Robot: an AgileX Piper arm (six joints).
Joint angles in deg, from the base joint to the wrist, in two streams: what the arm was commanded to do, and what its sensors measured. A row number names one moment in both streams.
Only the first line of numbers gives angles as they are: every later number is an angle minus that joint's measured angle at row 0.
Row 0, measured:
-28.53, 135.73, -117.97, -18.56, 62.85, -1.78
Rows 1 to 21, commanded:
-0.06, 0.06, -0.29, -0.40, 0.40, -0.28
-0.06, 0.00, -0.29, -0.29, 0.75, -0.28
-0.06, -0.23, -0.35, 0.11, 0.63, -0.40
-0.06, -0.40, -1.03, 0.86, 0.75, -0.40
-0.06, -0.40, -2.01, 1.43, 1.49, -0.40
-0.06, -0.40, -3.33, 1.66, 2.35, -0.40
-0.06, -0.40, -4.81, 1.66, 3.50, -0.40
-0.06, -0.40, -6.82, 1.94, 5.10, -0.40
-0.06, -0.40, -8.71, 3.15, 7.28, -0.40
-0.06, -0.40, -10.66, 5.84, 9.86, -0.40
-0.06, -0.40, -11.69, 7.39, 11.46, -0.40
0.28, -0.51, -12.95, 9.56, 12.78, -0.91
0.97, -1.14, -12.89, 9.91, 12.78, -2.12
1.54, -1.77, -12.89, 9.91, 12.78, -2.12
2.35, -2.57, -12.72, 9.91, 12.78, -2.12
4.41, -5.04, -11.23, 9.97, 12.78, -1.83
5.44, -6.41, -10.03, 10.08, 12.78, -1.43
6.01, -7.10, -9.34, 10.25, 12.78, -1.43
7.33, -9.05, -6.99, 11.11, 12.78, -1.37
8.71, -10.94, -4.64, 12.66, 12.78, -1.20
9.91, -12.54, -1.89, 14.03, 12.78, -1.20
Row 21, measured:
8.30, -10.08, -5.10, 12.14, 6.59, -1.49
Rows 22 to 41, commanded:
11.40, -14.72, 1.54, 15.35, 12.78, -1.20
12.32, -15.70, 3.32, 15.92, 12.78, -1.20
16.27, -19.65, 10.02, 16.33, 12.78, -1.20
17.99, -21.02, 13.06, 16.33, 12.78, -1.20
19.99, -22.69, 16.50, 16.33, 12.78, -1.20
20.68, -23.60, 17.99, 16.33, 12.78, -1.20
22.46, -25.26, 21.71, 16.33, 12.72, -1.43
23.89, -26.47, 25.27, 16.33, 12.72, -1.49
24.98, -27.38, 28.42, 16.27, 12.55, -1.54
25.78, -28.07, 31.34, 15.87, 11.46, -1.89
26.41, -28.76, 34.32, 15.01, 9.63, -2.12
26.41, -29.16, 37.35, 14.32, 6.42, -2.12
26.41, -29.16, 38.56, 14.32, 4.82, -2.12
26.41, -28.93, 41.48, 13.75, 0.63, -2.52
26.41, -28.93, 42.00, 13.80, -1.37, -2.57
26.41, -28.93, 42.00, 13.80, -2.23, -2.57
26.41, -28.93, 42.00, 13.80, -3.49, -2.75
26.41, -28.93, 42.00, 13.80, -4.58, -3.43
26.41, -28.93, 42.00, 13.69, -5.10, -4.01
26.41, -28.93, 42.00, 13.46, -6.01, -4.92
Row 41, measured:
26.41, -28.64, 41.48, 13.98, -4.58, -3.38
